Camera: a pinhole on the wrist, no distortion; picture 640 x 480 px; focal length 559.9 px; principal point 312.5 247.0 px. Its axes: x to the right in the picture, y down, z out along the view. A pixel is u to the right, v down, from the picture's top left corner.
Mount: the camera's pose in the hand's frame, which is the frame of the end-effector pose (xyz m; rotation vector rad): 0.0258 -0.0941 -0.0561 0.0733 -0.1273 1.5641
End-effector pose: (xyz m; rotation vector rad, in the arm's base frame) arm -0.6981 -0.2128 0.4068 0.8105 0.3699 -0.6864
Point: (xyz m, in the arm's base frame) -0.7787 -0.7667 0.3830
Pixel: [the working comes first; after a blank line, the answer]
In the camera's frame: -0.1859 -0.1761 0.4823

96.6 42.5
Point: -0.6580 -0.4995 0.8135
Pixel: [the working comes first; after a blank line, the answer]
In the camera's frame: 0.2651 0.0827 0.5122

602.3 337.4
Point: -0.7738 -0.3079 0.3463
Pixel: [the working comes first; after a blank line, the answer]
In the camera's frame: -0.0258 0.0050 0.0906

153.1 278.0
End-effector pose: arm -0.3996 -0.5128 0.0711 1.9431 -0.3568 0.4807
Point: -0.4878 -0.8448 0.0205
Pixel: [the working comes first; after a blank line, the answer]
In the camera's frame: 0.2715 0.1062 0.3354

outside the picture
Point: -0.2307 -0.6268 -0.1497
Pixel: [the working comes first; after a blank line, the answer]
In the camera's frame: -0.0771 -0.0285 0.2811

159.0 190.2
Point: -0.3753 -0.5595 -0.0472
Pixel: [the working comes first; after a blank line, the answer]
In the camera's frame: 0.0262 0.0554 0.1460

412.9 459.3
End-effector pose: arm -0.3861 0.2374 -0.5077 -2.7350 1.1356 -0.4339
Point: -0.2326 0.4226 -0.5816
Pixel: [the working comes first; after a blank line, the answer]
In the camera's frame: -0.0967 0.0627 0.1961

36.4 426.1
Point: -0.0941 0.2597 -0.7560
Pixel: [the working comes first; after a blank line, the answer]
In the camera's frame: -0.0061 -0.1165 0.3854

303.6 77.8
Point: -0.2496 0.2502 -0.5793
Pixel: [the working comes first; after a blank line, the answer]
In the camera's frame: 0.0328 -0.0476 0.1635

424.9 84.1
